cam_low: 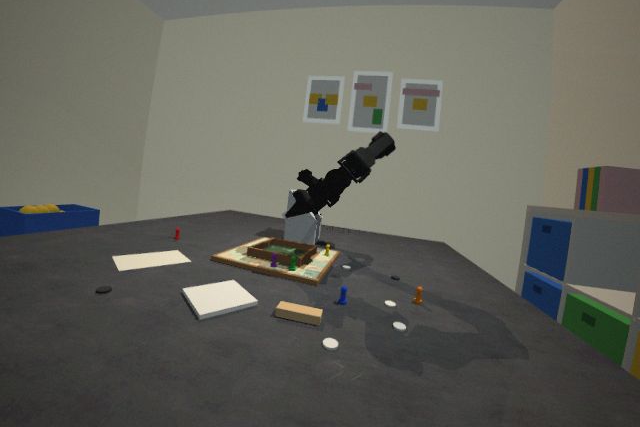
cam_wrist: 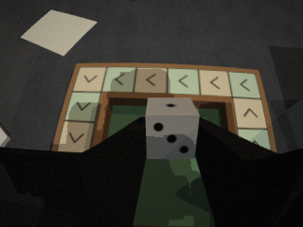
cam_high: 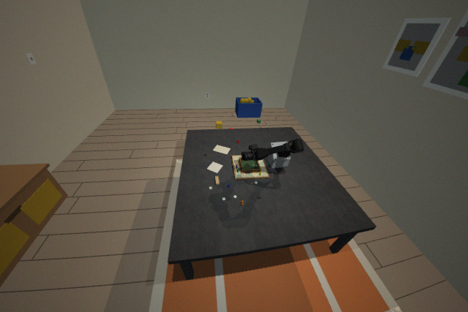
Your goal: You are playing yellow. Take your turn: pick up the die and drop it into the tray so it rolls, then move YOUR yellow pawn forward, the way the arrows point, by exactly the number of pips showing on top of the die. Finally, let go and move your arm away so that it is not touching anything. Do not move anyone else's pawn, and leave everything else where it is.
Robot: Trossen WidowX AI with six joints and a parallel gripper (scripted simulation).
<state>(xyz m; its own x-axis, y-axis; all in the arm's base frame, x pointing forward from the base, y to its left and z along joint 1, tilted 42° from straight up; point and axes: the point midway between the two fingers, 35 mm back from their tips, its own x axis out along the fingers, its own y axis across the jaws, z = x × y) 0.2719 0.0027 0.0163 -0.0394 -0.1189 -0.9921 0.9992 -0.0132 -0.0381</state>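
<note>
Right now the white die is right at my gripper tip. Round my gripper tip: purple pawn: 110 mm ahead, 100 mm below, 10 mm to the left; green pawn: 120 mm ahead, 100 mm below, 60 mm to the left; green felt tray: 120 mm below.
</note>
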